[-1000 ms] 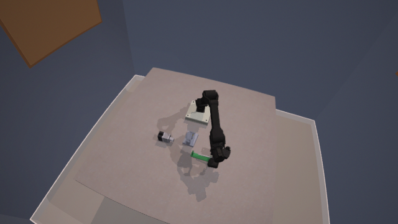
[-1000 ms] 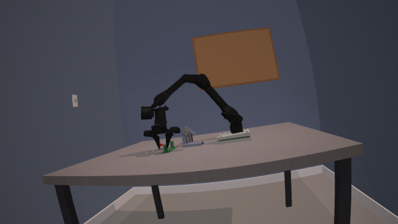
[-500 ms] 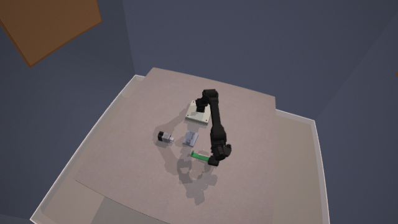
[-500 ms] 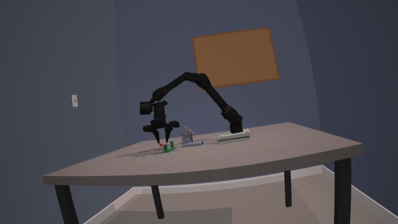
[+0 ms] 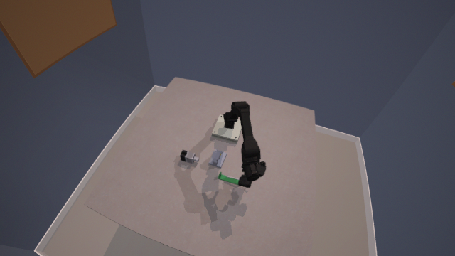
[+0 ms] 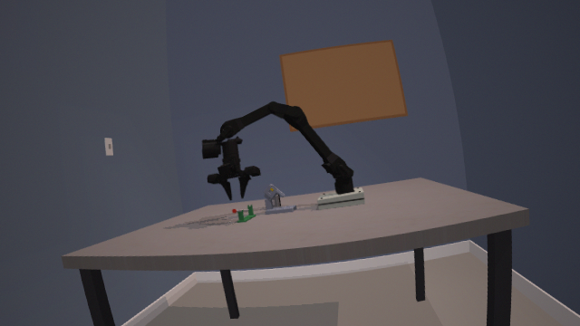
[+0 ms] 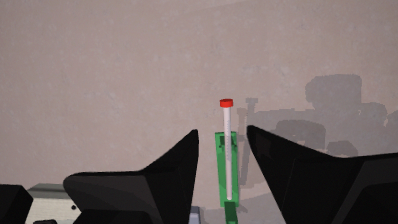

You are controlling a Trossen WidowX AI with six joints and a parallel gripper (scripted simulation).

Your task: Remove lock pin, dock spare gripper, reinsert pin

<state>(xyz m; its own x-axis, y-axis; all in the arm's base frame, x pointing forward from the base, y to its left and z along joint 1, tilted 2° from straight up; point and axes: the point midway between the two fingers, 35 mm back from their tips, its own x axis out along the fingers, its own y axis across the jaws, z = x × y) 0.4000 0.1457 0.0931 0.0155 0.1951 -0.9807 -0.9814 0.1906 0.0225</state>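
Now: gripper tip 1 cm past the green cradle, 10 cm to the left of it and 6 cm above it. From my gripper tip the other things lie so: mount block: 12 cm behind, 19 cm to the right, 3 cm below; spare gripper: 11 cm behind, 36 cm to the right, 6 cm below.
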